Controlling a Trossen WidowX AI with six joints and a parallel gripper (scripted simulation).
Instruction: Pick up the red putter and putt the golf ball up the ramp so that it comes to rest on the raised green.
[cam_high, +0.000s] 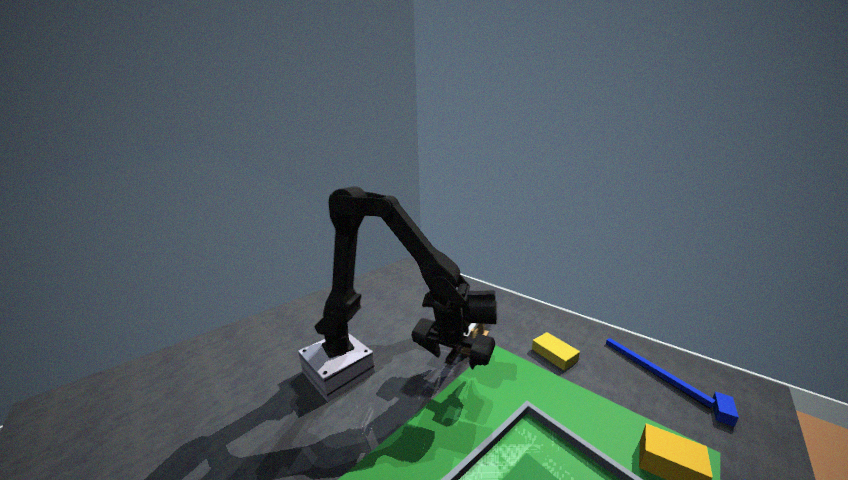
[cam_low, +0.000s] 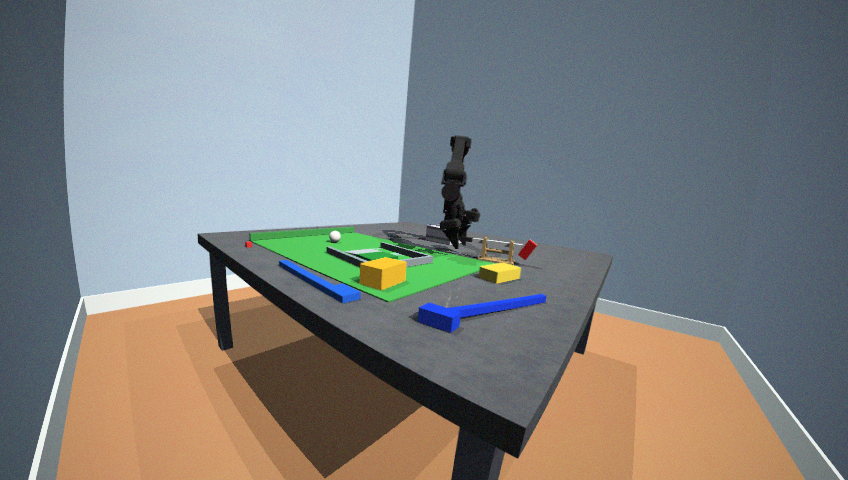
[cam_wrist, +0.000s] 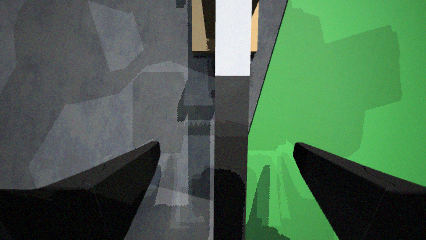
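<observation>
Now: gripper tip 120 mm to the right of the wooden rack and 60 mm past it. From my gripper tip the other things lie so: white golf ball 350 mm to the right, 310 mm ahead, 10 mm below; blue putter 380 mm to the left, 330 mm ahead, 20 mm below.
</observation>
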